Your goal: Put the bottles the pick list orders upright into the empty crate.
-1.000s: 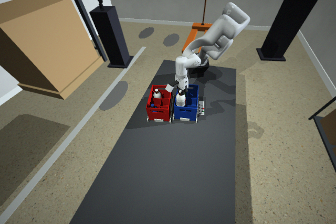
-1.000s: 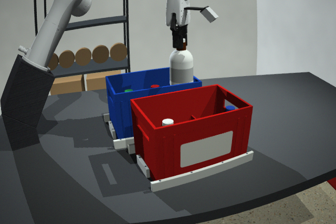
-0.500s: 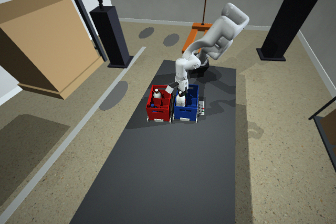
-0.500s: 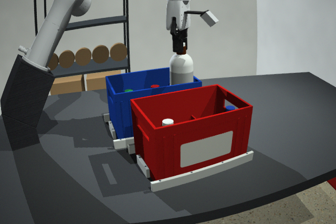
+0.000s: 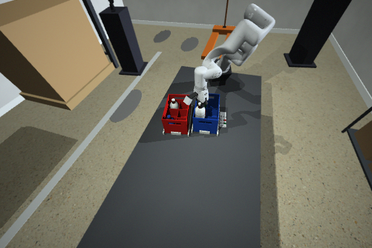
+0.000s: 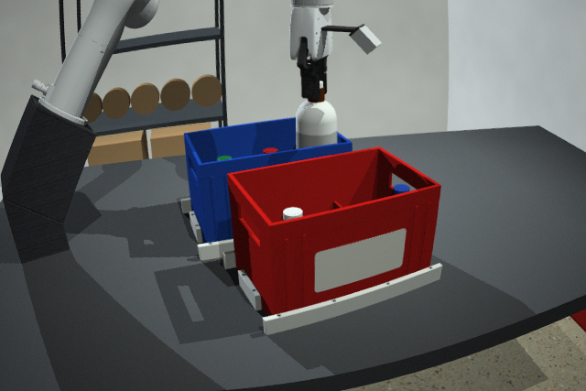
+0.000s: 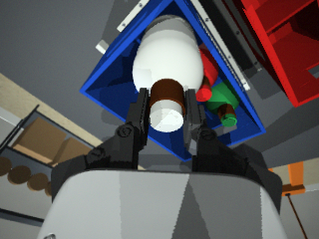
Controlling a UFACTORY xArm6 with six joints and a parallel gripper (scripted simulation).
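Now: the white-capped bottle 7 cm below my hand. Also, from my hand: red-capped bottle (8 cm behind, 19 cm below); then blue crate (9 cm behind, 4 cm to the left, 19 cm below); then green-capped bottle (17 cm behind, 19 cm below).
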